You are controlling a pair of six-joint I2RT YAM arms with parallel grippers.
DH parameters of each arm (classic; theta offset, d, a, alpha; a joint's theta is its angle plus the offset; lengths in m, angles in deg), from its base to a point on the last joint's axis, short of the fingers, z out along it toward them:
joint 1: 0 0.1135 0.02 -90
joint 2: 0 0 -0.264 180
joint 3: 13.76 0 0.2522 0
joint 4: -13.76 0 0.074 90
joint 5: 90 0 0 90
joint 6: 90 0.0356 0 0
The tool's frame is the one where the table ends.
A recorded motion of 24 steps. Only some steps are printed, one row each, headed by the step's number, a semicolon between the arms.
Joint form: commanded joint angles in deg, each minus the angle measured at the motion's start. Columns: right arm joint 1, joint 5, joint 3, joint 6, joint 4, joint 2; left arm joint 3, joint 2, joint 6, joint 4, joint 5, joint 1.
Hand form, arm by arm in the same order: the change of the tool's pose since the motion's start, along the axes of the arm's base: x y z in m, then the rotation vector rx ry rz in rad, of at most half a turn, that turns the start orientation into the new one. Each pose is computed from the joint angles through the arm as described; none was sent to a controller.
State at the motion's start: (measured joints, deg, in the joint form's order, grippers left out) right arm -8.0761 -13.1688 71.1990 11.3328 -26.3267 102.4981; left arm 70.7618 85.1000 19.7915 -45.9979 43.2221 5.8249
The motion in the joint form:
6: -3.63 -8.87 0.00 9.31 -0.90 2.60; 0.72 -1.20 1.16 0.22 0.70 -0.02
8: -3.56 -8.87 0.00 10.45 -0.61 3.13; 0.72 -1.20 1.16 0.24 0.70 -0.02
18: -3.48 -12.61 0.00 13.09 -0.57 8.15; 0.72 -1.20 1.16 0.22 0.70 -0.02
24: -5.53 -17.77 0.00 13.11 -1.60 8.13; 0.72 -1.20 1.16 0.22 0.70 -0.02
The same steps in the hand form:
6: -0.0011 -0.0187 -0.0156 0.2278 0.0720 -0.1178; -0.0025 -0.0007 0.0101 0.0022 -0.0513 -0.0192
8: 0.0001 -0.0185 -0.0187 0.2389 0.0806 -0.1334; -0.0024 -0.0007 0.0101 0.0022 -0.0517 -0.0192
18: 0.0051 -0.0168 -0.0494 0.3300 0.1737 -0.1478; -0.0025 -0.0007 0.0101 0.0022 -0.0513 -0.0192
24: 0.0010 -0.0270 -0.0486 0.4146 0.1795 -0.1412; -0.0025 -0.0007 0.0101 0.0022 -0.0513 -0.0192

